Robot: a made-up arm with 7 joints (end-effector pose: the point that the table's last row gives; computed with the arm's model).
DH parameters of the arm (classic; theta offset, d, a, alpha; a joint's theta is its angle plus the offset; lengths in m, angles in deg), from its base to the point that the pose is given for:
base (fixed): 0 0 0 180
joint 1: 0 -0.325 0 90
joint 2: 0 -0.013 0 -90
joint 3: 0 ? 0 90
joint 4: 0 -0.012 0 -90
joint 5: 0 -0.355 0 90
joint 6: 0 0 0 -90
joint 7: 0 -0.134 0 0
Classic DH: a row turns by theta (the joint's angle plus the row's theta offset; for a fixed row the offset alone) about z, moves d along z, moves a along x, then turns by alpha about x.
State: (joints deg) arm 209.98 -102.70 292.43 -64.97 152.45 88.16 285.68
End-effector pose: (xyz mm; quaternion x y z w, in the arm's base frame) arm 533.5 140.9 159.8 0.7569 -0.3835 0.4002 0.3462
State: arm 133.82 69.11 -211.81 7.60 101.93 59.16 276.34
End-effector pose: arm -438.0 -565.8 696.3 -0.6220 -0.6098 -0.1997 0.4488
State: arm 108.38 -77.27 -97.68 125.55 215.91 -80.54 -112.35
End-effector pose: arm 245.9 -25.1 394.6 -0.7431 -0.4084 -0.4738 0.2377
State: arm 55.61 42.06 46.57 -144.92 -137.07 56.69 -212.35
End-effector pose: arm 92.0 151.2 358.6 0.0659 -0.1311 0.5743 0.8054
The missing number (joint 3, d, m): -0.374
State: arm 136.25 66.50 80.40 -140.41 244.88 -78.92 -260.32
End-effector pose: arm 144.7 -203.2 533.5 0.6556 -0.7275 -0.1434 0.1428
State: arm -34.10 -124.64 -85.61 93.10 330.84 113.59 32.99
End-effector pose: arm -318.7 128.3 161.9 0.4362 -0.5776 -0.3136 0.6147
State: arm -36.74 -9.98 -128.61 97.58 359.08 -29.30 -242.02
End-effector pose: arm -498.7 86.2 646.3 0.7416 0.2872 0.5043 0.3364
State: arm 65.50 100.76 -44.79 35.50 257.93 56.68 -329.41
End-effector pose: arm 491.2 -551.9 94.7 -0.4486 -0.6846 0.1606 0.5516
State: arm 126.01 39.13 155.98 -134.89 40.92 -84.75 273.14
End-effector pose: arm -112.8 -146.8 230.3 -0.0595 0.5615 -0.7958 0.2190
